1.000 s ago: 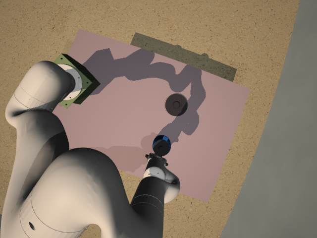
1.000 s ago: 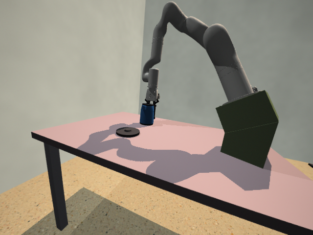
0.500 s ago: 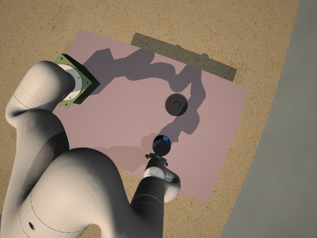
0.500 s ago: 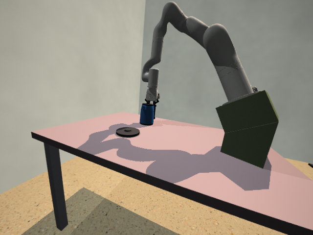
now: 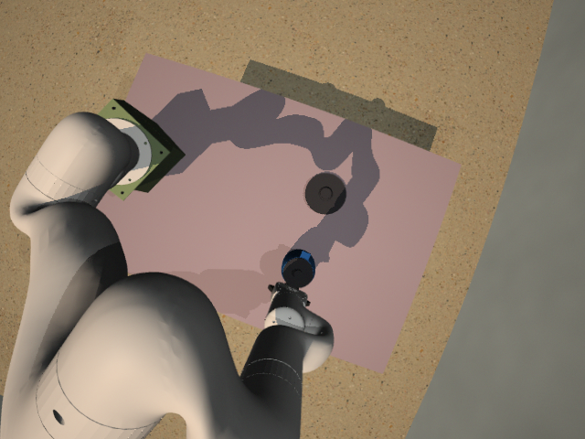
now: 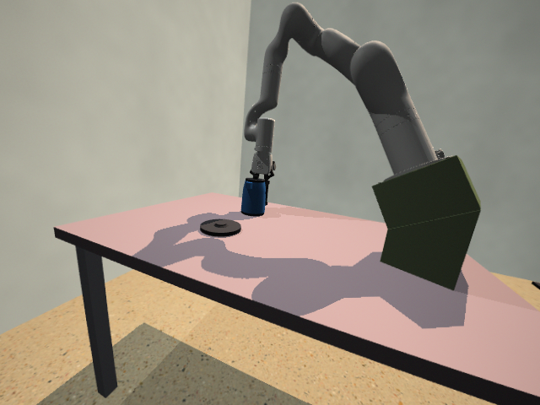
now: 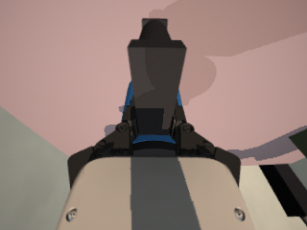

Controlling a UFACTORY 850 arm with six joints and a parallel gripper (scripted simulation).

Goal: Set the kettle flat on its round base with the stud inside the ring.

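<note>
The blue kettle lies 5 cm below my hand and 3 cm to the left of it. The rest, counted from my hand: round black base 35 cm to the left, 13 cm below, 2 cm behind.
</note>
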